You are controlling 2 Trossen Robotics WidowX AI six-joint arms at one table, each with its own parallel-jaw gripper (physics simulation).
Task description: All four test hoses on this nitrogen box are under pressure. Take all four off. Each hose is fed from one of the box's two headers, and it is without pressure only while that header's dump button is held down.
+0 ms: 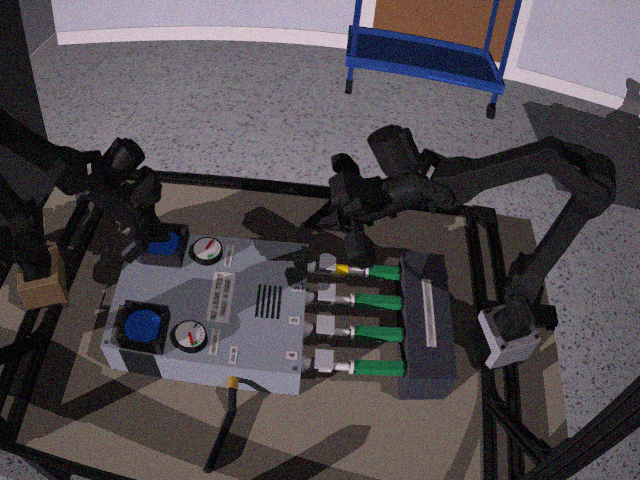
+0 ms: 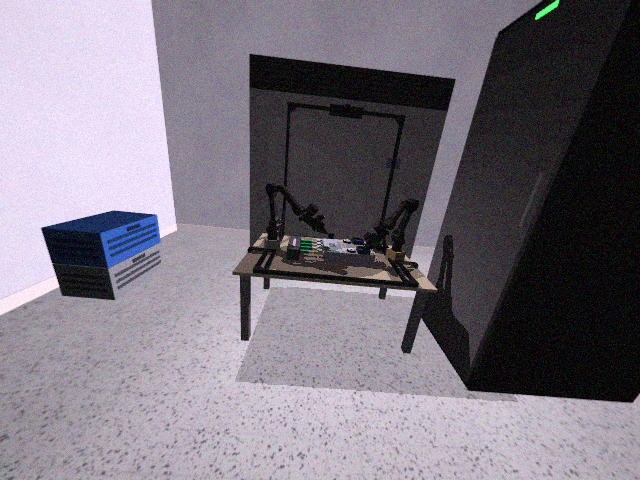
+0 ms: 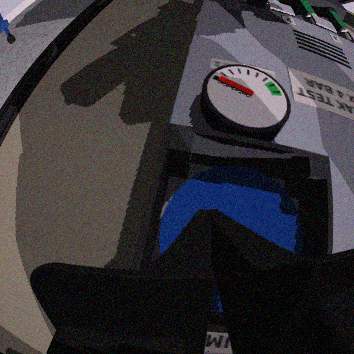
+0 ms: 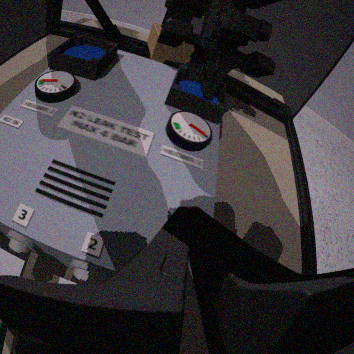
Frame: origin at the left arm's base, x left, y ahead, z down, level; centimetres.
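Seen in the pictures: left gripper, fingertip midpoint: (image 1: 169, 239) (image 2: 362, 251) (image 3: 206, 218) (image 4: 206, 98); right gripper, fingertip midpoint: (image 1: 305, 225) (image 2: 327, 233) (image 4: 186, 216); left arm's base, origin of the base link: (image 1: 37, 267) (image 2: 396, 250); right arm's base, origin of the base link: (image 1: 511, 324) (image 2: 272, 238).
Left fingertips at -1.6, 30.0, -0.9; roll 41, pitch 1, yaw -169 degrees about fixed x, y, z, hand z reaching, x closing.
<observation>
Pixels of each thing's middle, then the offset from my left fingertips to it, as dx, dy, dz. "spot": a spot on its surface instead.
- yellow collar, surface spot: (image 1: 341, 270) spot: -13.9, +29.6, +3.1
- far blue dump button, body centre: (image 3: 231, 238) (image 4: 193, 98) (image 1: 165, 249) -1.2, -1.1, +1.3
- gauge, surface spot: (image 3: 246, 96) (image 4: 192, 124) (image 1: 205, 247) spot: -4.3, +6.4, -0.2
- dark block, surface spot: (image 1: 428, 329) spot: -32.3, +38.3, +1.3
- black supply hose, surface spot: (image 1: 223, 429) spot: -37.1, +0.1, +7.9
The grey nitrogen box (image 1: 237, 333) (image 2: 339, 248) (image 4: 147, 189) lies on the table. Four green hoses (image 1: 385, 272) (image 1: 379, 301) (image 1: 380, 333) (image 1: 379, 368) are plugged into its right side. The top one has a yellow collar (image 1: 341, 270). My left gripper (image 1: 151, 240) (image 3: 206, 218) (image 2: 370, 238) is shut and empty, its tips on the far blue dump button (image 1: 166, 247) (image 3: 228, 200) (image 4: 191, 89). The gauge (image 1: 206, 250) (image 3: 246, 96) (image 4: 189, 130) beside it has its needle away from the green mark. My right gripper (image 1: 360, 257) (image 4: 186, 216) (image 2: 323, 229) is shut and empty, just over the top hose's coupling.
The near blue dump button (image 1: 143, 326) (image 4: 84, 53) is untouched; the needle of its gauge (image 1: 189, 335) (image 4: 55, 85) sits by the green mark. A dark block (image 1: 428, 329) holds the hose ends. A black supply hose (image 1: 223, 429) leaves the box front. A blue cart (image 1: 413, 69) stands behind.
</observation>
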